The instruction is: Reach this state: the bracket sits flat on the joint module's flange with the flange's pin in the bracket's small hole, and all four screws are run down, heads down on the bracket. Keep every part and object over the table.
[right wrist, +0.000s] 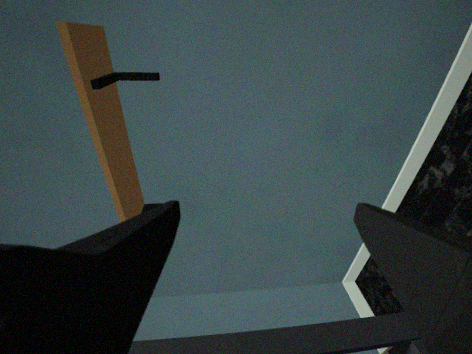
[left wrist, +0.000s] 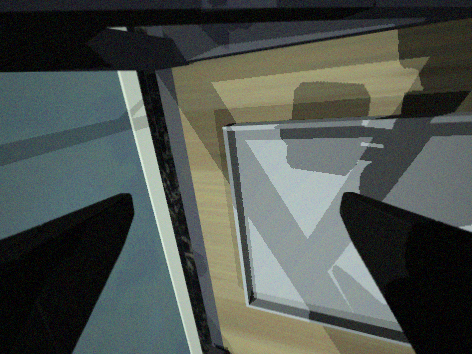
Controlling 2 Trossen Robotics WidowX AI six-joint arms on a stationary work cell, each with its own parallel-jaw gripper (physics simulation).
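Frame: origin at the left arm's base, x ahead, y left, z up, level; millimetres.
Where they show: left gripper, fingertip midpoint: (left wrist: 238, 202); right gripper, fingertip midpoint: (right wrist: 267, 210).
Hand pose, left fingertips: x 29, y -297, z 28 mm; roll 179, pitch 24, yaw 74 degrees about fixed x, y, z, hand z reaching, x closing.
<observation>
After its pixels a point has its place.
My left gripper (left wrist: 238, 202) @(x 29, y -297, z 28 mm) is open and empty. In the left wrist view its fingers stand wide apart above the table's edge, with the right finger over a shallow light grey tray (left wrist: 240, 200) @(x 88, y -362, z -100 mm). The tray lies on the wooden table (left wrist: 212, 200) @(x 89, y -400, z -106 mm), crossed by shadows, and is partly hidden by that finger. My right gripper (right wrist: 267, 210) @(x 473, y -433, z 193 mm) is open and empty, with the blue-grey wall behind its fingers in the right wrist view. The bracket, the joint module and the screws do not show in either view.
The left wrist view shows the table's grey edge strip, then dark floor and a pale skirting strip (left wrist: 152, 175) at the left. The right wrist view shows a brown board (right wrist: 102, 110) with a black bar (right wrist: 137, 76), a white skirting strip (right wrist: 425, 135) and dark floor (right wrist: 442, 175).
</observation>
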